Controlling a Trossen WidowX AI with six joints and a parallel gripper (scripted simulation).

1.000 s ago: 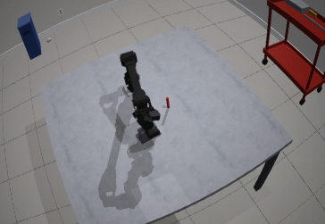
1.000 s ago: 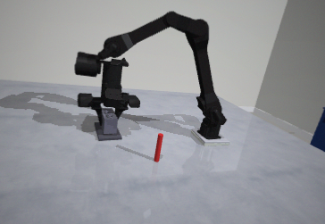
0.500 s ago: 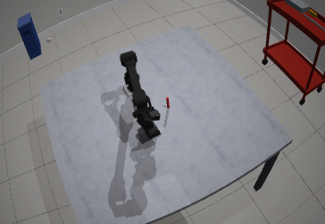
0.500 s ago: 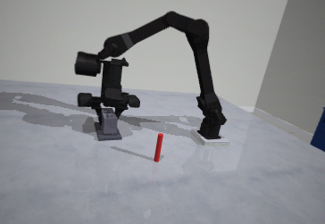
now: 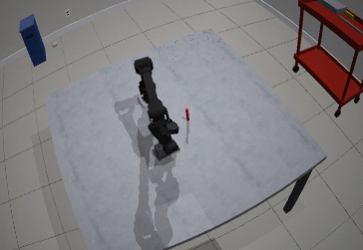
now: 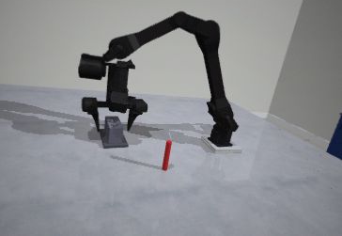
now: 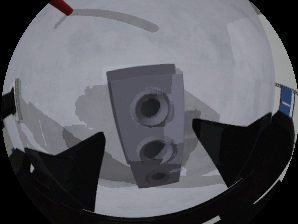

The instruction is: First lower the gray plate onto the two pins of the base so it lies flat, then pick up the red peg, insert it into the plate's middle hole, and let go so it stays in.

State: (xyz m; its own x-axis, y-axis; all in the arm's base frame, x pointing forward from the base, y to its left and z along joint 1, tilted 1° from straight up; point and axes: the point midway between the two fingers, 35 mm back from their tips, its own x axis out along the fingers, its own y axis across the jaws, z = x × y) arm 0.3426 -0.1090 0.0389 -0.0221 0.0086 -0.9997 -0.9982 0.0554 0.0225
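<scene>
Right now my gripper tip is 2 cm below the gray plate. From my gripper tip the other things lie so: red peg: 9 cm behind, 19 cm to the left, 1 cm above.
</scene>
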